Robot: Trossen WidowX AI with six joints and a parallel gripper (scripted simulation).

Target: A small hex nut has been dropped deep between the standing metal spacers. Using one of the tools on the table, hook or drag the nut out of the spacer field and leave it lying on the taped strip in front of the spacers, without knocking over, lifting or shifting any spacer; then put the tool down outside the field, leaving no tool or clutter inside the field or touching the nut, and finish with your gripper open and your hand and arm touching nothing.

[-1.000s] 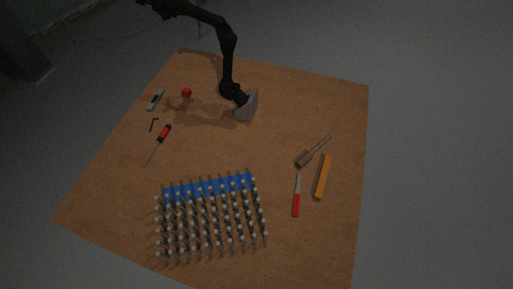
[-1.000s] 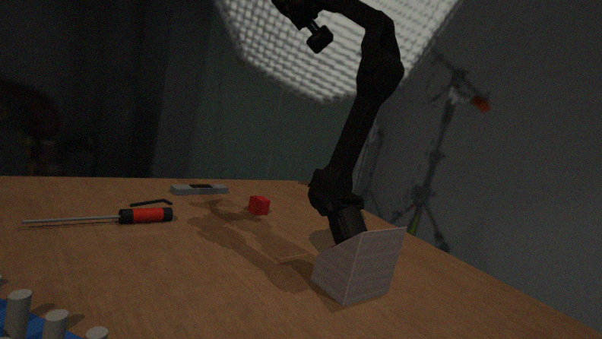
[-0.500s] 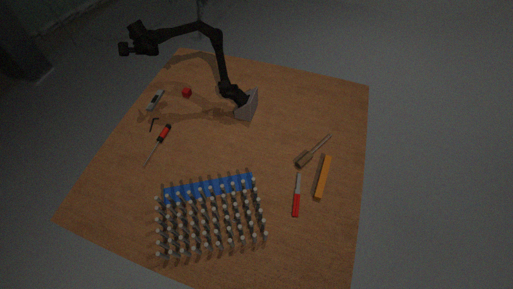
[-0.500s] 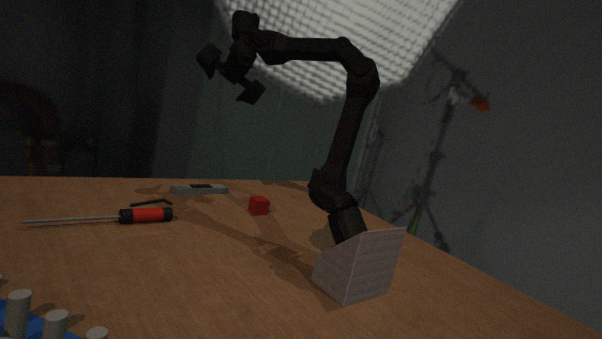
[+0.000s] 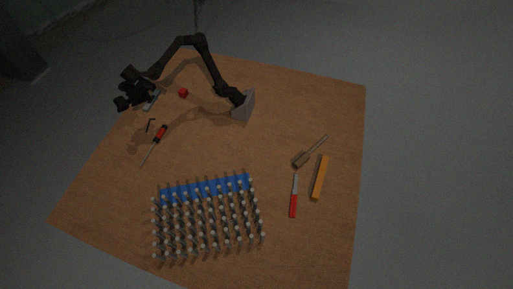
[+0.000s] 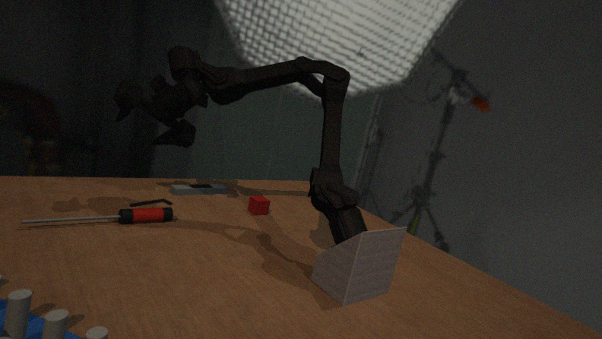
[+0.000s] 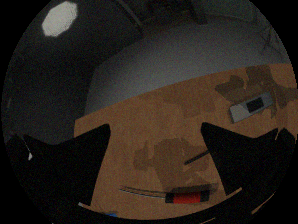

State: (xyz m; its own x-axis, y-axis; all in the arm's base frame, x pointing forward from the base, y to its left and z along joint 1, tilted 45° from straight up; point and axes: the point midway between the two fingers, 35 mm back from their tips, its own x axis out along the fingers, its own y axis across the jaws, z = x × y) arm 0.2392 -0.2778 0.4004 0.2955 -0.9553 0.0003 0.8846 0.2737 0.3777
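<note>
Right now my gripper tip is 20 mm short of the orange bar, 960 mm to the right of it and 150 mm above it. Also, from my gripper tip: grey-white bar (200 mm behind, 30 mm to the right, 150 mm below); black hex key (60 mm behind, 50 mm to the left, 160 mm below); red cube (290 mm behind, 140 mm to the left, 140 mm below).
</note>
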